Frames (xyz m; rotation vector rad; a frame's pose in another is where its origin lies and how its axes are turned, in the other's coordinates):
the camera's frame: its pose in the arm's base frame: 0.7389 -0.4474 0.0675 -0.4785 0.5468 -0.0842
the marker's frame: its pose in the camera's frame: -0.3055 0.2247 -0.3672 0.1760 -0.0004 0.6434
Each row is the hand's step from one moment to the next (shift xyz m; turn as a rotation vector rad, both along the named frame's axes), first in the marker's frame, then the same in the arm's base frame.
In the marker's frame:
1: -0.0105 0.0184 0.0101 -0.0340 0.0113 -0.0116
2: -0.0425 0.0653 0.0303 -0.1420 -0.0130 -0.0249
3: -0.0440 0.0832 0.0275 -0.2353 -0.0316 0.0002
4: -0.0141 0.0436 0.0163 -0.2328 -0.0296 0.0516
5: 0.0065 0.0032 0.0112 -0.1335 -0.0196 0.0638
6: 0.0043 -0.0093 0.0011 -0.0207 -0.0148 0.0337
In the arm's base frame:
1: -0.0100 0.0147 0.0153 -0.0350 -0.0062 0.0124
2: -0.0421 0.0489 0.0531 -0.1051 -0.0732 0.0675
3: -0.0530 0.0634 0.0527 -0.1460 -0.1198 0.1439
4: -0.0206 0.0372 0.0236 -0.1162 -0.1040 0.1828
5: 0.0093 0.0082 0.0049 -0.0461 -0.0533 0.1316
6: 0.0079 -0.0063 -0.0022 0.0117 -0.0127 0.0385

